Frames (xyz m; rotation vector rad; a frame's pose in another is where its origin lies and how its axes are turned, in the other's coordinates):
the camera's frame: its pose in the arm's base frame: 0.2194 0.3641 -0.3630 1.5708 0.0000 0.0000
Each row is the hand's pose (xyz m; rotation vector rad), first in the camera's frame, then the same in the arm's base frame.
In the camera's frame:
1: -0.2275 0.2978 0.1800 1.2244 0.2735 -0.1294
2: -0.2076 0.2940 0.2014 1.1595 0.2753 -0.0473
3: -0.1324 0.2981 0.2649 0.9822 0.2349 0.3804
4: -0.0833 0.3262 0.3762 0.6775 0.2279 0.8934
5: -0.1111 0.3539 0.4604 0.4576 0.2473 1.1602
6: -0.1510 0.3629 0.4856 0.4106 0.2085 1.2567
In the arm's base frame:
1: -0.0081 0.1841 -0.0652 2.7783 0.3792 0.1356
2: 0.0118 0.1627 -0.0690 2.7162 0.3004 0.2123
3: 0.0870 0.0992 -0.0649 2.5182 -0.1316 0.5565
4: 0.1361 -0.0121 -0.0368 2.1091 -0.5719 0.9635
5: 0.1083 -0.0963 -0.0091 1.8066 -0.7563 1.1661
6: 0.0684 -0.1215 -0.0001 1.7274 -0.8611 1.2036

